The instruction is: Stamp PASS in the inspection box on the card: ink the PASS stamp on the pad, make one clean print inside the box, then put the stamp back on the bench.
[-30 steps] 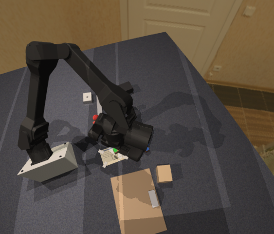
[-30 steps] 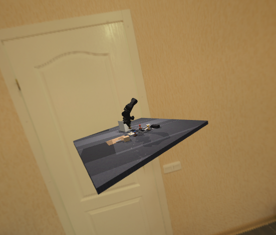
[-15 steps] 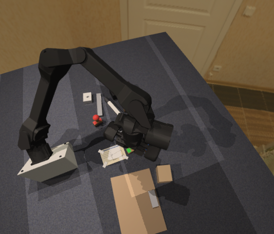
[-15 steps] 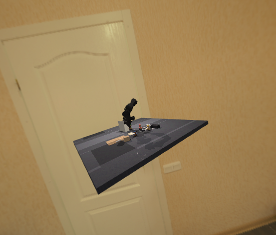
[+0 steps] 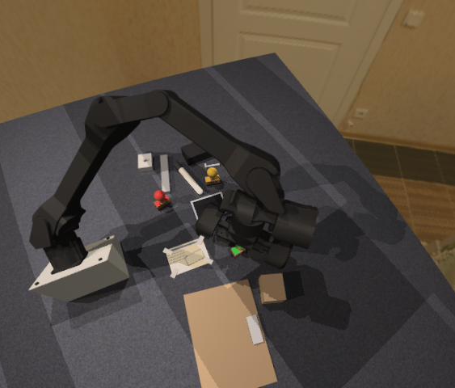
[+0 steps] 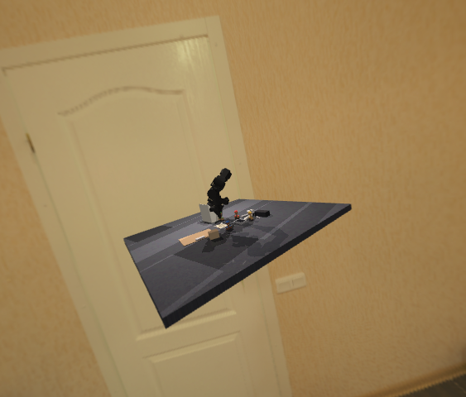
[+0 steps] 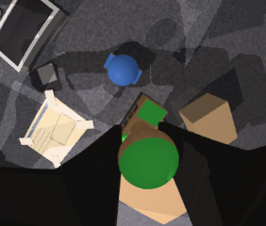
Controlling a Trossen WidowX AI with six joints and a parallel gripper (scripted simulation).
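Right now the blue-knobbed stamp is 8 cm below my gripper tip, 3 cm to the left of it and 2 cm ahead of it. Round my gripper tip: small cardboard box 10 cm to the right, 7 cm below, 5 cm ahead; then green-knobbed stamp right at my gripper tip; then white card 12 cm behind, 10 cm below, 5 cm to the left.
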